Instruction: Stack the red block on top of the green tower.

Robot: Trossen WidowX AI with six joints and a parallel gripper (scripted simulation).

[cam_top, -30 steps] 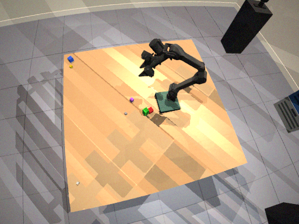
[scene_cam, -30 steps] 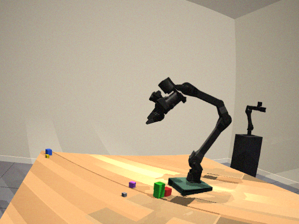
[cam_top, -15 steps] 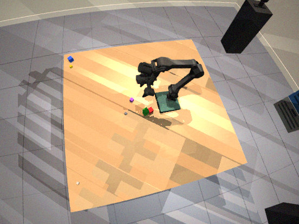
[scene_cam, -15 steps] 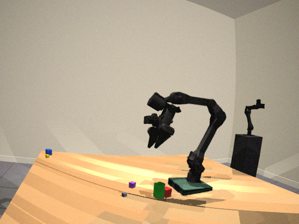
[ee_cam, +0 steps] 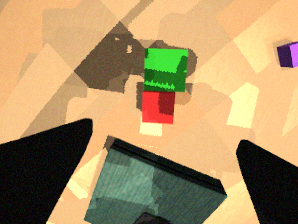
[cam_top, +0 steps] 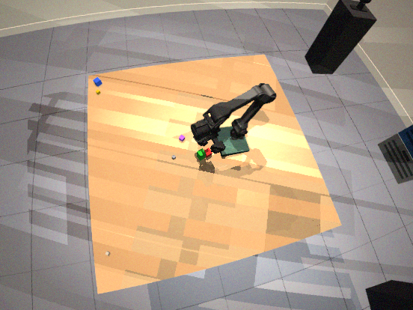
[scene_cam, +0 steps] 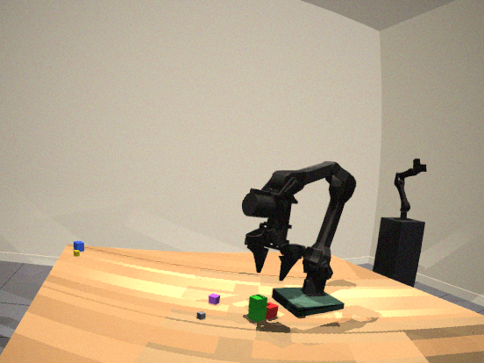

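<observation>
Now: the green block 7 cm below my gripper tip, 3 cm ahead of it and 2 cm to the left of it. Round my gripper tip: small grey cube: 18 cm ahead, 11 cm below, 1 cm to the left; purple cube: 12 cm ahead, 11 cm below, 10 cm to the right; red block: 10 cm below, 1 cm behind.
</observation>
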